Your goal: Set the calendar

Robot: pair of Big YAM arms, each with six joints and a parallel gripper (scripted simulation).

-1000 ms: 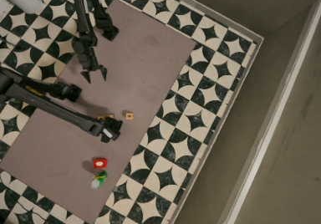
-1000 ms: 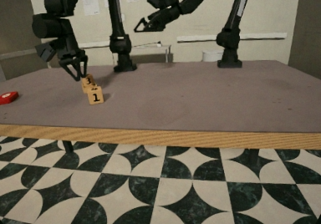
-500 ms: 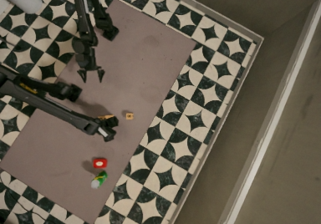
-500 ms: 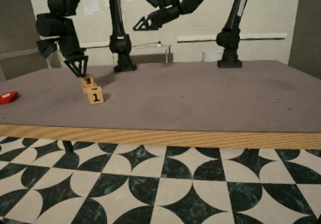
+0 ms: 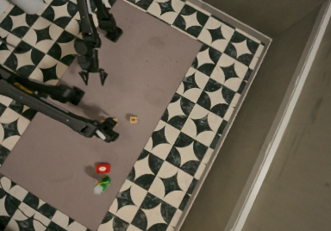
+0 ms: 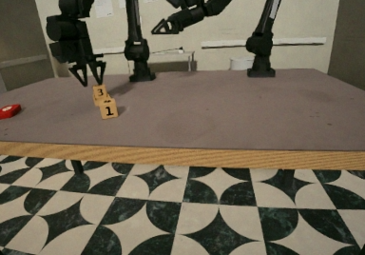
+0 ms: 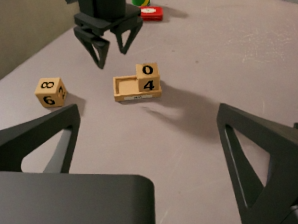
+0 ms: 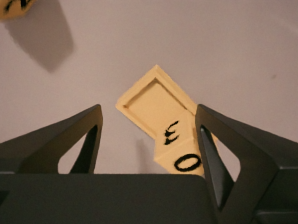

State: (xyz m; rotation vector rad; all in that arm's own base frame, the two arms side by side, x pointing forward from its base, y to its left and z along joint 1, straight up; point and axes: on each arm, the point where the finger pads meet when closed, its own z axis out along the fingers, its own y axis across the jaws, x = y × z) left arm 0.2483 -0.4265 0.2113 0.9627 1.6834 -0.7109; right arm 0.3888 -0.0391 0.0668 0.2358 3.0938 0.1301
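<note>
My right gripper is now 70 mm past the cube, 20 mm to the left of it and 50 mm above it. Also, from my right hand: wooden tray (50 mm behind, 10 mm to the right, 70 mm below); red block (60 mm ahead, 300 mm to the right, 60 mm below); white bottle (130 mm ahead, 380 mm to the right, 20 mm below).
</note>
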